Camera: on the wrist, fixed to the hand. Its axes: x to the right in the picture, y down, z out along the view.
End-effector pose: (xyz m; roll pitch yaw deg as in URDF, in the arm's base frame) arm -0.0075 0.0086 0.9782 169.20 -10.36 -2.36
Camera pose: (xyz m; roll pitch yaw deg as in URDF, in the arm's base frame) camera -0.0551 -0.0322 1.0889 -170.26 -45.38 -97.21
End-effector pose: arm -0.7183 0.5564 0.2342 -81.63 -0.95 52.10
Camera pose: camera -0.6567 0.4782 0.1550 -170.86 63.28 -27.07
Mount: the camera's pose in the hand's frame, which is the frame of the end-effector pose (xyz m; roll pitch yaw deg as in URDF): -0.0252 0.0639 -0.1071 -3.73 34.55 85.15
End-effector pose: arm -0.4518 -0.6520 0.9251 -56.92 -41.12 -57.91
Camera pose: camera -0.4692 -0.7275 0.8242 -92.64 44.86 -60.11
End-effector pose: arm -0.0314 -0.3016 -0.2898 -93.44 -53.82 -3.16
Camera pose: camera -0.0061 -0.4139 -0.3440 -114.47 24.04 -45.52
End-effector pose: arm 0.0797 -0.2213 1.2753 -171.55 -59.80 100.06
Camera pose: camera 0.1742 -0.3022 1.3021 -119.04 -16.36 -11.05
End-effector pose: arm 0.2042 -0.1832 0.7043 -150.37 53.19 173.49
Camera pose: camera 0.1826 -0.0715 0.7613 125.67 0.20 89.90
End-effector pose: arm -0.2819 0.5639 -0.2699 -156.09 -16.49 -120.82
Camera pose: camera -0.3465 0.6544 -0.2080 -164.94 -11.42 150.00
